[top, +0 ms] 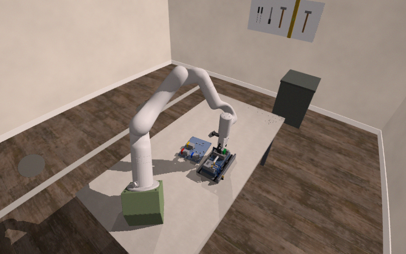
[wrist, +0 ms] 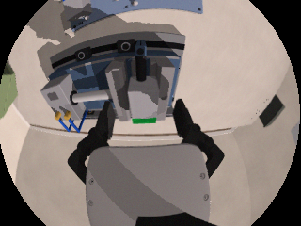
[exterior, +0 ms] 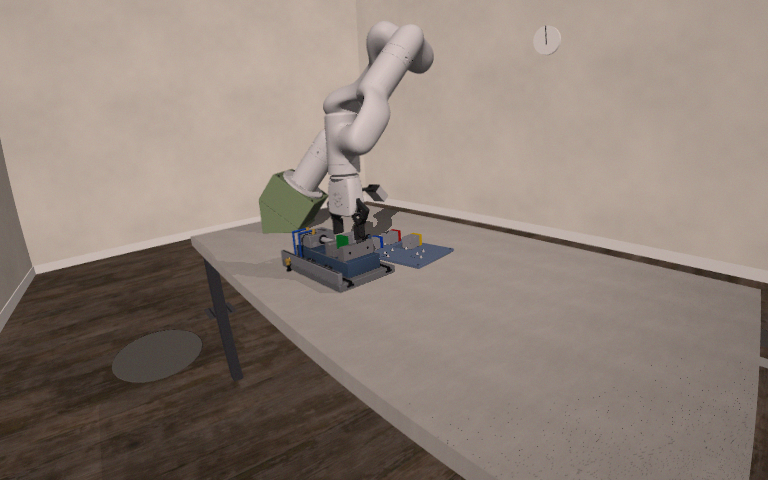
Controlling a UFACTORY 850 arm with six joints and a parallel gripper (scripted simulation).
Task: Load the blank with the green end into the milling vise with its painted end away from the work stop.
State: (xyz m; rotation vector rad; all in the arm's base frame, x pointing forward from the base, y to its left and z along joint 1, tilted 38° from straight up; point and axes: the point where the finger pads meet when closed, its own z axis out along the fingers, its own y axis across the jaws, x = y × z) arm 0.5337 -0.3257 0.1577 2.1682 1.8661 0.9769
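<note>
The green-ended blank is 20 mm below my hand. The rest, counted from my hand: jaw block (40 mm below, 30 mm ahead); pale rod (90 mm behind, 40 mm below); blue-ended blank (180 mm to the left, 100 mm behind, 90 mm below).
</note>
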